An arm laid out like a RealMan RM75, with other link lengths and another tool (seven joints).
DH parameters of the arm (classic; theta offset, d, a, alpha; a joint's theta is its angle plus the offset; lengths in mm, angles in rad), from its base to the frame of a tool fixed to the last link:
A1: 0 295.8 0 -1.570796
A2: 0 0 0 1.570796
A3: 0 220.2 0 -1.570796
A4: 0 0 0 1.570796
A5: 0 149.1 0 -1.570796
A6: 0 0 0 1.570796
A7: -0.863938 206 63.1 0.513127
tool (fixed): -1.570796 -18.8 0 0
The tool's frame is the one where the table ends.
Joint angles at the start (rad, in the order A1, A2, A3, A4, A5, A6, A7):
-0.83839 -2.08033 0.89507 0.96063 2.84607 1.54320 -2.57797
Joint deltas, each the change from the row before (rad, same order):
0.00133 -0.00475 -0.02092 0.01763 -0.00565 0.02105 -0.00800
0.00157 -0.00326 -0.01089 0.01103 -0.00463 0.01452 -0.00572
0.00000 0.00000 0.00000 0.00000 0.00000 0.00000 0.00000
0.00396 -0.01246 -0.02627 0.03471 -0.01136 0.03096 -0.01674
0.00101 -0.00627 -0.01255 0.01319 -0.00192 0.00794 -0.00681
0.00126 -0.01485 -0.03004 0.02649 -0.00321 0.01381 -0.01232
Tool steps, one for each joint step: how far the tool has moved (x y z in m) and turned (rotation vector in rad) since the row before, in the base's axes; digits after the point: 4 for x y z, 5 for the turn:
0.0020 -0.0016 0.0006 0.00633 -0.02327 0.01486
0.0012 -0.0015 -0.0001 0.00151 -0.01458 0.00986
0.0000 0.0000 0.0000 0.00000 0.00000 0.00000
0.0044 -0.0026 -0.0002 0.01079 -0.03681 0.01936
0.0016 -0.0005 0.0001 0.00797 -0.01380 0.00769
0.0034 -0.0009 0.0000 0.01846 -0.03093 0.01570

